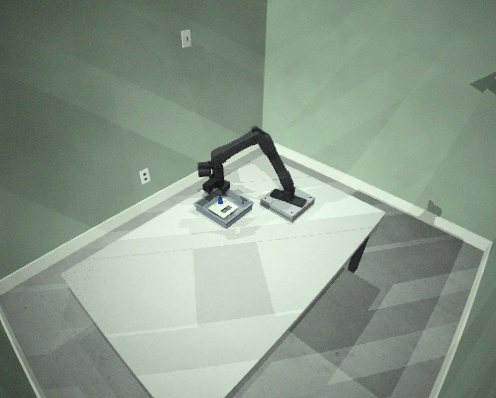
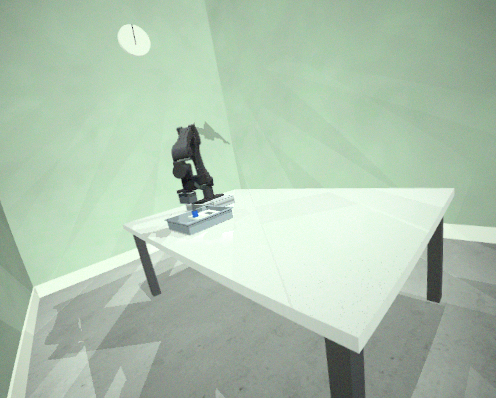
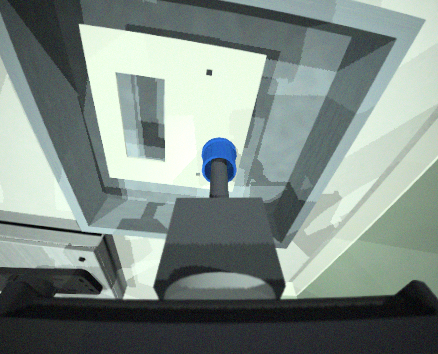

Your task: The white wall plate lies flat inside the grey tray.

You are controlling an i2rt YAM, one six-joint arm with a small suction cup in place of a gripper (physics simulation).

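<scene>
The white wall plate [image 1: 225, 208] [image 2: 210, 212] [image 3: 189, 105], with a rectangular cut-out, lies flat on the floor of the grey tray [image 1: 225, 223] [image 2: 189, 226] [image 3: 323, 123]. It sits toward one side of the tray and within its walls. My blue suction cup [image 1: 219, 200] [image 2: 194, 213] [image 3: 218, 156] points straight down and rests on the plate near one of its short edges, beside a small screw hole. The cup is attached to the plate.
The tray stands on a white table [image 1: 227, 296] [image 2: 306, 245] near its far corner. The arm's grey base plate [image 1: 287, 208] [image 3: 70, 246] is right beside the tray. Green walls stand behind the table.
</scene>
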